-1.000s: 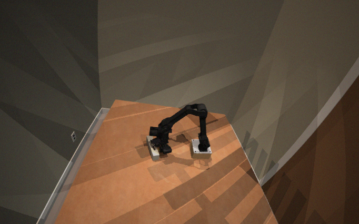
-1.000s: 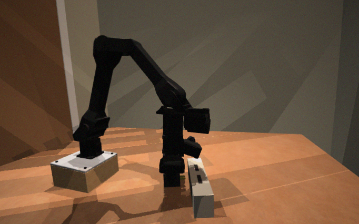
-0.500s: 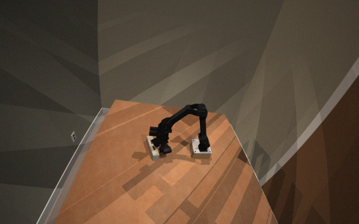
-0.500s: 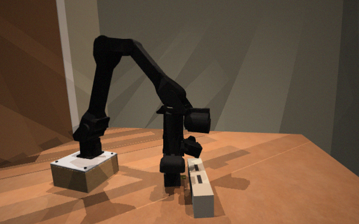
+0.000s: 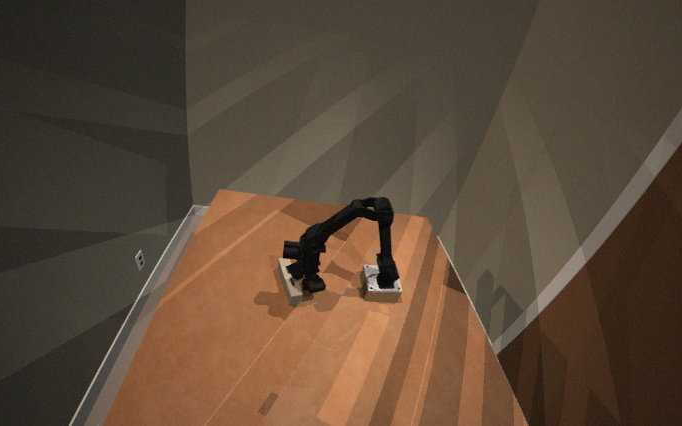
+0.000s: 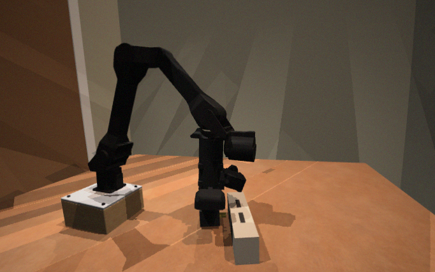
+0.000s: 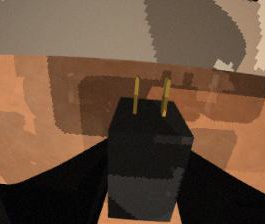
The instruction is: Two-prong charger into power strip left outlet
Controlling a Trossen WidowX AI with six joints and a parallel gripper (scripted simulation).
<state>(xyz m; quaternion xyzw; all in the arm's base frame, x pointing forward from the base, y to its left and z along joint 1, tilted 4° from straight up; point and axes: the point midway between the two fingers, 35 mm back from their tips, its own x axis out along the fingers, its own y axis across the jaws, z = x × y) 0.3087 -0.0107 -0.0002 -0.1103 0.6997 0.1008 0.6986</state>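
The black two-prong charger is 2 cm ahead of my gripper tip and 1 cm above it.
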